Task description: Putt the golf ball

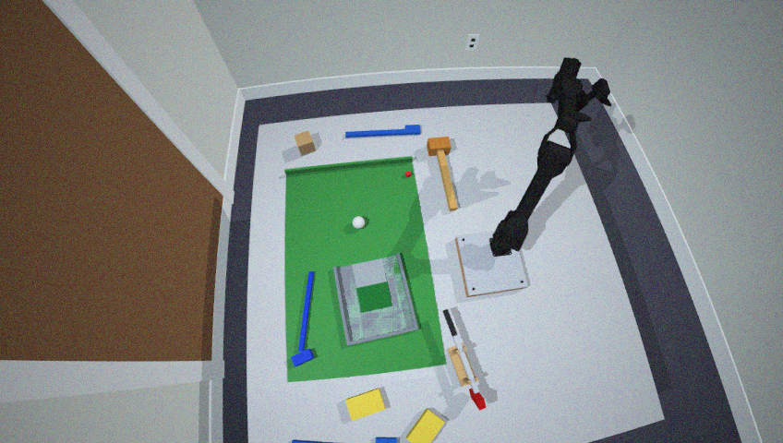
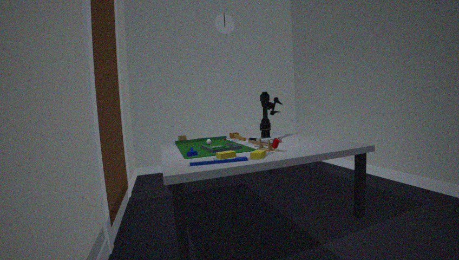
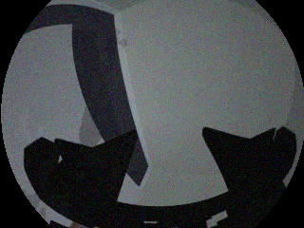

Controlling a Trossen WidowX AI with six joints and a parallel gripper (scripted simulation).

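The small red cube is 650 mm ahead of my gripper tip, 260 mm below it and 30 mm to the left of it. Round my gripper tip: white golf ball: 850 mm ahead, 250 mm below, 210 mm to the left; red putter: 690 mm to the left, 580 mm ahead, 220 mm below; green mat: 870 mm ahead, 330 mm to the left, 270 mm below.
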